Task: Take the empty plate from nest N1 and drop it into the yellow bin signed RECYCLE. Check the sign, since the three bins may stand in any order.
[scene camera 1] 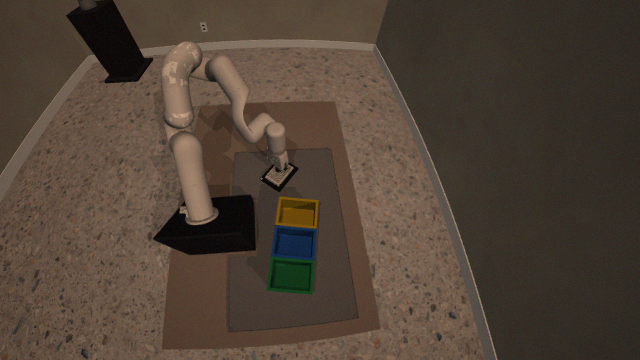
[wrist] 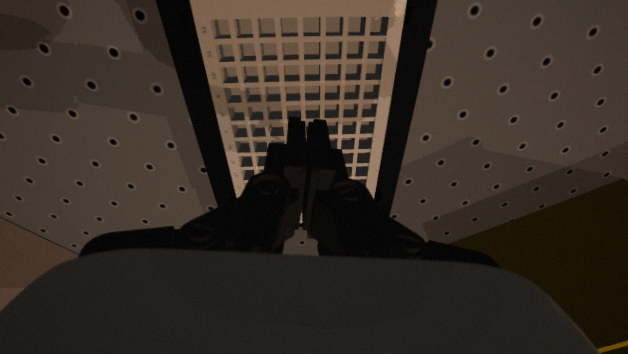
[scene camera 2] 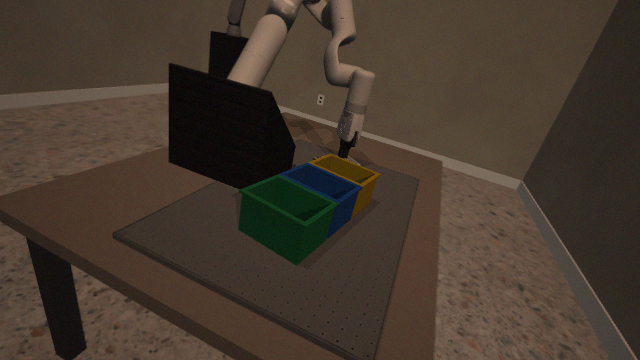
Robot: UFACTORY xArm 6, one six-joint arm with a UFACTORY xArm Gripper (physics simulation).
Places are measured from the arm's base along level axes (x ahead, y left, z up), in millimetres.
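Pixels of known places: gripper, fingertip midpoint: [scene camera 1: 279,170] [wrist: 303,147] [scene camera 2: 342,157]; arm's base at its link origin: [scene camera 1: 202,216] [scene camera 2: 232,103].
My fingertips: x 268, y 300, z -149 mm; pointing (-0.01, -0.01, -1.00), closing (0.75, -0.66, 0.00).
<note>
Ahead of a thing's pixels: the offset from my fingertips to its top centre. "spot": to the spot under its first point. Level surfaces: height alone.
The white gridded plate {dx +0, dy -2, dz -12 mm} [scene camera 1: 275,178] [wrist: 392,60] lies in its black nest {spot: dx +10, dy -86, dz -27 mm} [scene camera 1: 280,188] [wrist: 412,60] at the back of the pegboard. My gripper [scene camera 1: 283,169] [scene camera 2: 343,156] [wrist: 303,147] is shut with its fingertips together and nothing between them. It is low over the plate, and the fingers cover part of its grid in the wrist view. Whether the tips touch the plate I cannot tell. The yellow bin {dx +83, dy -367, dz +61 mm} [scene camera 1: 298,199] [scene camera 2: 364,200] [wrist: 560,260] is the nearest bin to the nest. No sign reading RECYCLE and no N1 label is readable in these views.
The blue bin [scene camera 1: 294,245] [scene camera 2: 342,217] and green bin [scene camera 1: 291,276] [scene camera 2: 280,220] stand in a row with the yellow bin on the grey pegboard {dz -38 mm} [scene camera 1: 325,310] [scene camera 2: 210,250]. The black arm base [scene camera 1: 220,242] [scene camera 2: 220,125] stands beside the row, on the table {dz -51 mm} [scene camera 1: 195,320] [scene camera 2: 100,185].
</note>
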